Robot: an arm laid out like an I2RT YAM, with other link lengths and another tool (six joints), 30 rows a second.
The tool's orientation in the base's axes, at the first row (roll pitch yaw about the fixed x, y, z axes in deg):
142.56, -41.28, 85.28
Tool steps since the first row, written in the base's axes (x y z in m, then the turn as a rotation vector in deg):
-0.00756, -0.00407, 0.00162, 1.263, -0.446, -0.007
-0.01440, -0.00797, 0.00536, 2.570, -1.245, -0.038
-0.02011, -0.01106, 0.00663, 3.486, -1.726, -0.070
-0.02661, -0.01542, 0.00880, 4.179, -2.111, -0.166
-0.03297, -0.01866, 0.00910, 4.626, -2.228, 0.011
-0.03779, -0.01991, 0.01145, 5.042, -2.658, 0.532
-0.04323, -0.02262, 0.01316, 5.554, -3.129, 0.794
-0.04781, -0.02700, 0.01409, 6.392, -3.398, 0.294
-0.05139, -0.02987, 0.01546, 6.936, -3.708, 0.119
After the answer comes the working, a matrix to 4 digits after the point.
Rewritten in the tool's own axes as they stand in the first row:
-0.00245, -0.00310, -0.00779, -0.261, 1.162, 0.613
-0.00332, -0.00476, -0.01631, -0.799, 2.510, 1.103
-0.00515, -0.00708, -0.02223, -1.123, 3.414, 1.489
-0.00739, -0.00899, -0.02980, -1.432, 4.075, 1.815
-0.01001, -0.01217, -0.03563, -1.375, 4.549, 1.944
-0.00969, -0.01417, -0.04075, -1.328, 5.302, 1.700
-0.01093, -0.01625, -0.04658, -1.476, 6.029, 1.654
-0.01388, -0.01726, -0.05218, -1.956, 6.562, 2.369
-0.01535, -0.01801, -0.05667, -2.270, 7.038, 2.680

The tool's axes in the first row as the columns of a matrix, in the base's axes (rounded; the answer above uses it unrounded):
0.0618, 0.7583, 0.6490
0.7489, -0.4651, 0.4720
0.6597, 0.4569, -0.5967

